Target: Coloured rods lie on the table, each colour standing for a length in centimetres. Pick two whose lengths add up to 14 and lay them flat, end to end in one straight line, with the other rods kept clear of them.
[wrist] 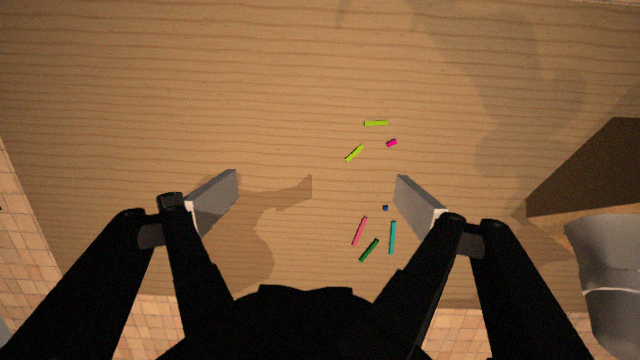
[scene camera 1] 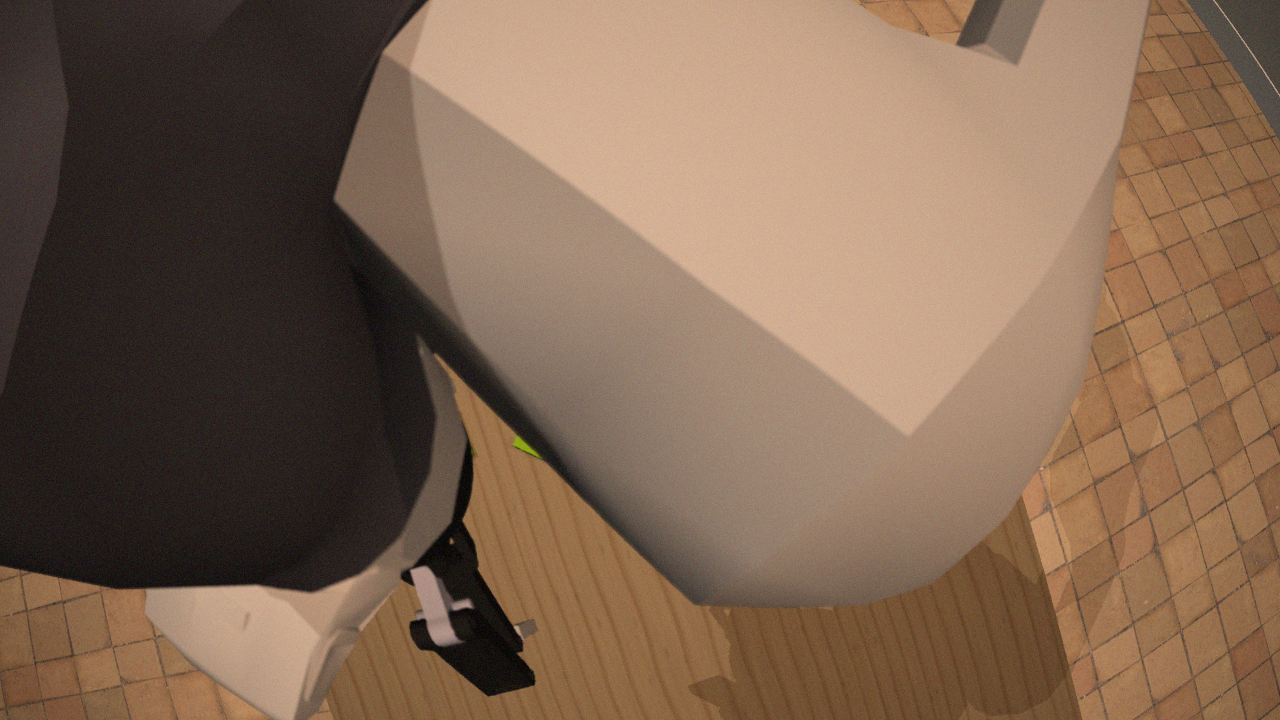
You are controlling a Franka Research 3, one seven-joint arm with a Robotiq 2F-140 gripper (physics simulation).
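In the wrist view, two lime rods [wrist: 376, 123] [wrist: 354, 153] lie apart near a short magenta rod [wrist: 391, 143]. Nearer the gripper's base lie a small blue cube [wrist: 385, 208], a pink rod [wrist: 359, 231], a dark green rod [wrist: 369, 250] and a teal rod [wrist: 392, 237], at different angles and apart. My gripper [wrist: 316, 186] is open and empty, high above the table, with the rods toward its right finger. In the scene view the arm hides most rods; part of a lime rod [scene camera 1: 528, 447] shows, and part of the gripper shows at the lower left.
The wooden table [scene camera 1: 608, 644] [wrist: 200, 75] has a tiled floor beyond its edges. The large pale arm [scene camera 1: 716, 268] covers much of the scene view. In the wrist view the robot's grey base [wrist: 605, 250] and a dark brown shape [wrist: 595, 170] stand at the right.
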